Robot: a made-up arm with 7 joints.
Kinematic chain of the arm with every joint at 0, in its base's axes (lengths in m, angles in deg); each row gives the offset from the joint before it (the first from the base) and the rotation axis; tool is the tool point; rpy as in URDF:
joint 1: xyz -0.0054 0.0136 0.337 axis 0 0.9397 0.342
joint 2: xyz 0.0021 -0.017 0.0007 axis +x
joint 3: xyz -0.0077 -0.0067 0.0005 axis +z
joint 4: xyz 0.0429 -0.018 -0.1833 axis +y
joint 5: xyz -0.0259 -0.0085 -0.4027 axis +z
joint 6: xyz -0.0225 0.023 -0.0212 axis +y
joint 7: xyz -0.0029 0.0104 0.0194 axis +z
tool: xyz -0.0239 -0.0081 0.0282 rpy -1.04 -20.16 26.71
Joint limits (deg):
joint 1: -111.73..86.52
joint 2: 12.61..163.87
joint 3: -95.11..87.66
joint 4: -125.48..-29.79
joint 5: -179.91..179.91
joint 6: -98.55..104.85
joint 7: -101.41..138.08
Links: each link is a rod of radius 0.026 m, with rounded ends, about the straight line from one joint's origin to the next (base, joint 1, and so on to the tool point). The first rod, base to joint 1, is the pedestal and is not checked.
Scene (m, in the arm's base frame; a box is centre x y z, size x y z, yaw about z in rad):
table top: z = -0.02
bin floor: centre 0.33 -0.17 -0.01 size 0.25 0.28 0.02 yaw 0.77
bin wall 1: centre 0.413 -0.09 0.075 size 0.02 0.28 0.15 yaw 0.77
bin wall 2: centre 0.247 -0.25 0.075 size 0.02 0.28 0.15 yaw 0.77
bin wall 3: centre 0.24 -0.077 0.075 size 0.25 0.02 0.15 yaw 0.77
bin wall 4: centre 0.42 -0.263 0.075 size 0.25 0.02 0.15 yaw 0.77
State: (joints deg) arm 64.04 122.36 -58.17 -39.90 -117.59 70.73 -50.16
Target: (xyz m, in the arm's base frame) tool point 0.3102 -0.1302 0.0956
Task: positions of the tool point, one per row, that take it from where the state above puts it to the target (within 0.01 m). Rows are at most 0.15 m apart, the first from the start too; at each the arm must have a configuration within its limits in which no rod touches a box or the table.
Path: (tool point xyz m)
1: -0.0313 0.5513 0.3047
2: 0.0743 0.5367 0.2833
3: 0.1836 0.5014 0.2945
4: 0.2630 0.4301 0.2342
5: 0.3327 0.3297 0.2001
6: 0.3789 0.2100 0.1923
7: 0.3919 0.0843 0.2058
8: 0.3680 -0.0335 0.2321
9: 0.3102 -0.1302 0.2606
10: 0.3182 -0.1303 0.2059
11: 0.3182 -0.1300 0.1504
12: 0.3102 -0.1302 0.0956

